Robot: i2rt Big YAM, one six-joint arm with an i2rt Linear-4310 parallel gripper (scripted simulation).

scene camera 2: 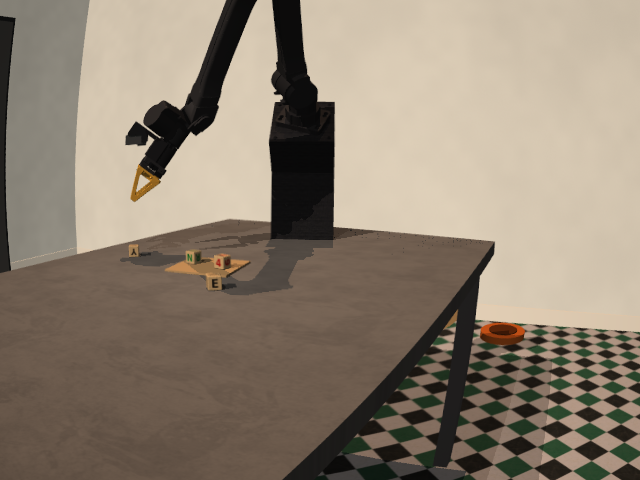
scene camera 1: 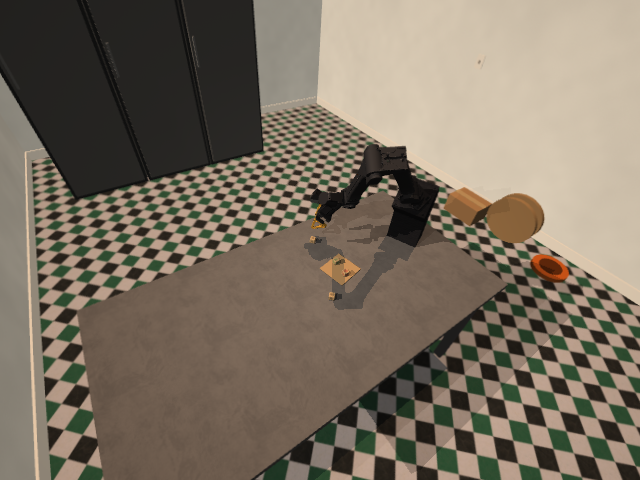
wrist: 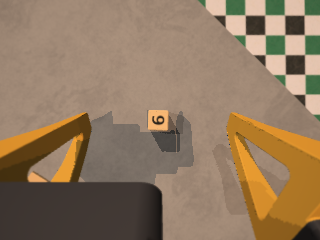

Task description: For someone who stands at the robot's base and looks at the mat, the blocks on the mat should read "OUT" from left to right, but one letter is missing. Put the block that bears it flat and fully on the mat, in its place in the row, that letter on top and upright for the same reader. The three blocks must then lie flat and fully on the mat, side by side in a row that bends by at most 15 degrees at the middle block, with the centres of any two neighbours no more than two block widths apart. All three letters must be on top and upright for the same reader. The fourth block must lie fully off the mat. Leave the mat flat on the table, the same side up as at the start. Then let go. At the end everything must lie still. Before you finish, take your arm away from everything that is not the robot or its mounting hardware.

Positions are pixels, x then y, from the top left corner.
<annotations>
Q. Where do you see a mat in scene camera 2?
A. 207,265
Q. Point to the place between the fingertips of my gripper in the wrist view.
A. At 159,120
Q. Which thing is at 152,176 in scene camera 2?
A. My gripper.
</annotations>
